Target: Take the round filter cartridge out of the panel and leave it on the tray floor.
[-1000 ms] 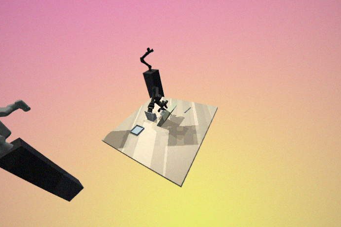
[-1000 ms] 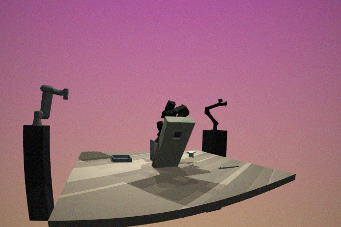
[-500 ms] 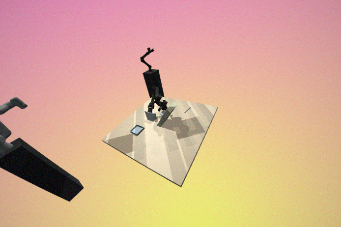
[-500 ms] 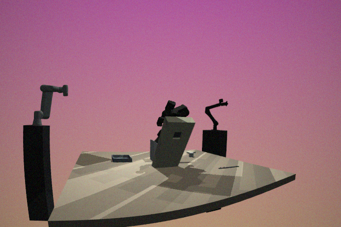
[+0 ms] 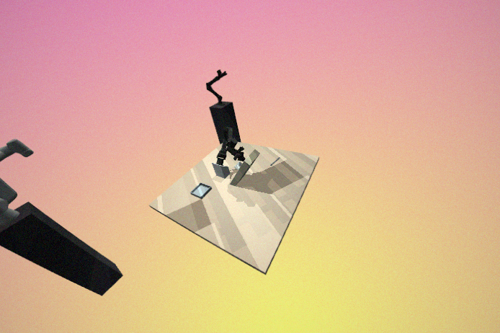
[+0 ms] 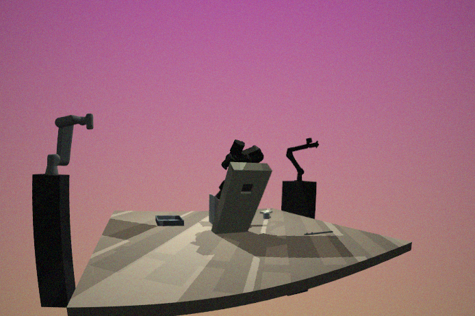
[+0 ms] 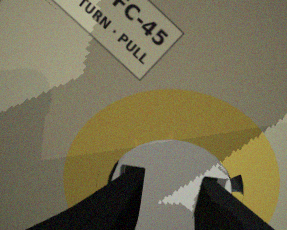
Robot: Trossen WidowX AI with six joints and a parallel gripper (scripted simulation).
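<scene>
My gripper tip is now 39 cm past the tray, 31 cm to the left of it and 26 cm above it. Round my gripper tip: filter cartridge: 1 cm below, 1 cm ahead.
</scene>
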